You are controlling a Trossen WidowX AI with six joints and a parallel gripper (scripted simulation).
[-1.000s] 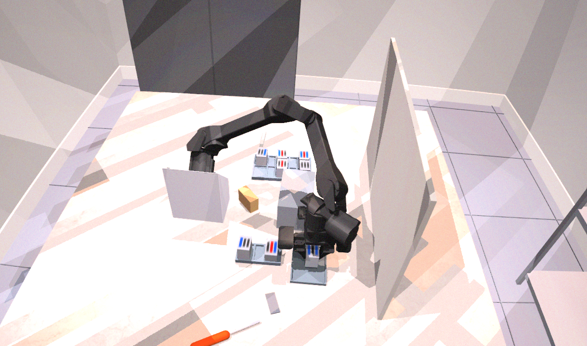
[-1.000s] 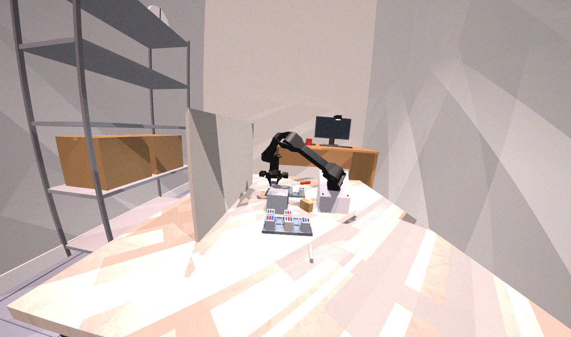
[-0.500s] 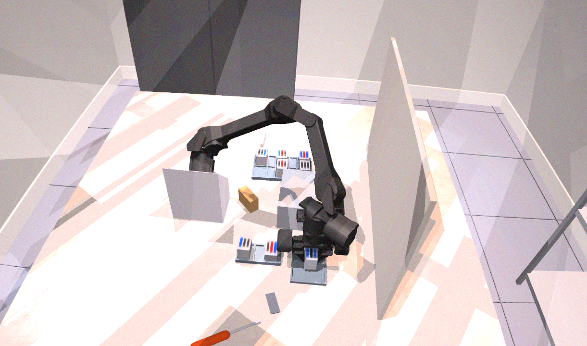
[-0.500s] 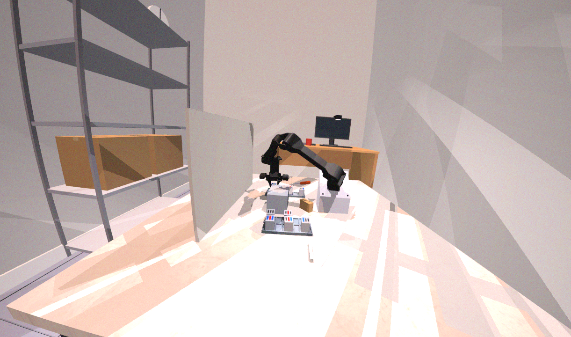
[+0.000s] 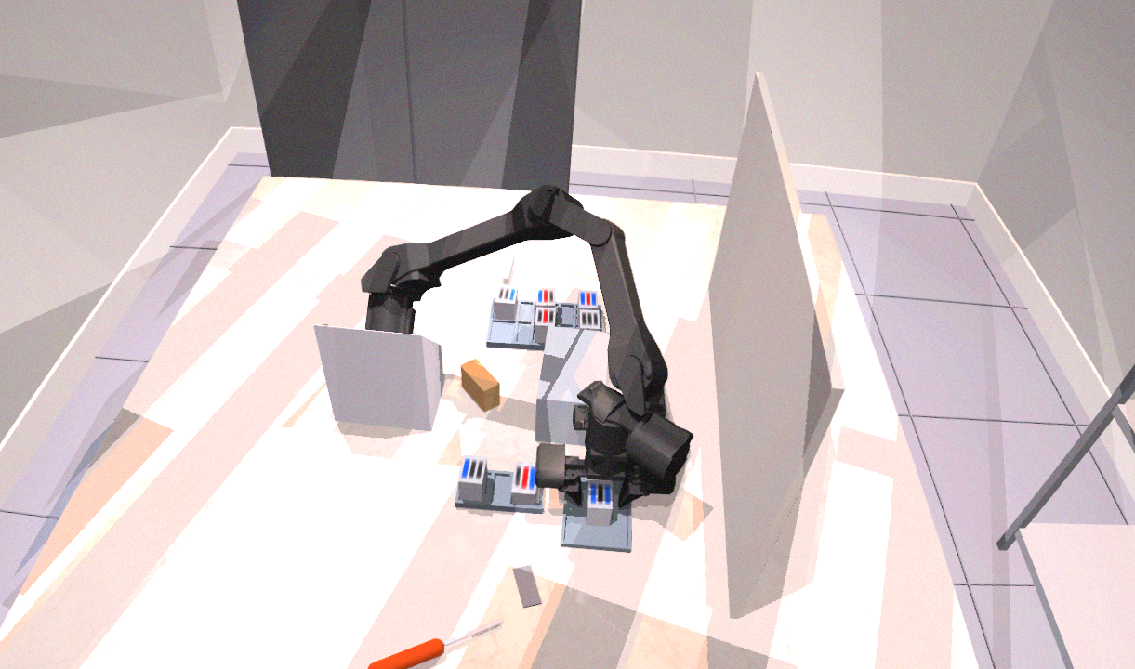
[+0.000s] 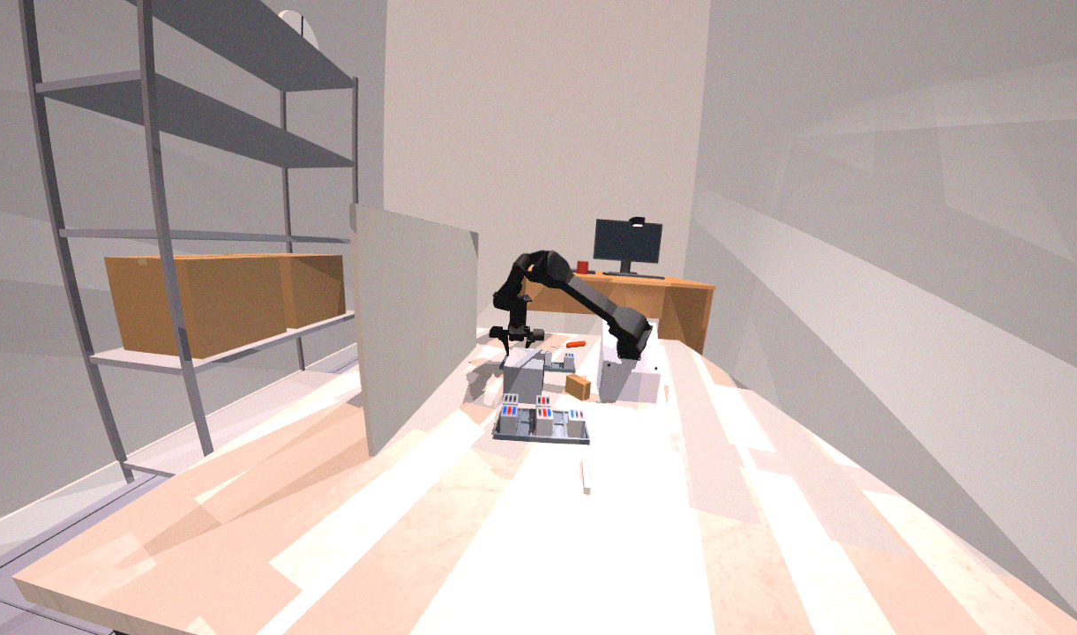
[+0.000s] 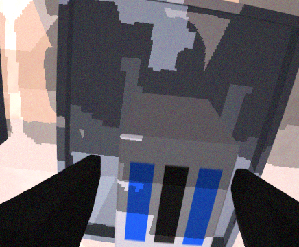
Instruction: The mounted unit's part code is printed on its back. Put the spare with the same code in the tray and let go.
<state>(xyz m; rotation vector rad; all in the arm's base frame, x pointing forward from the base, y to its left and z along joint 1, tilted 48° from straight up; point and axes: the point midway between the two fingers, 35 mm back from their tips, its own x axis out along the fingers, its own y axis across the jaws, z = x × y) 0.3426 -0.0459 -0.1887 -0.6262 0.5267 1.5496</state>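
The grey tray is 20 mm below my gripper tip. From my gripper tip the other things lie so: tall panel: 210 mm to the left, 200 mm above, 190 mm ahead.
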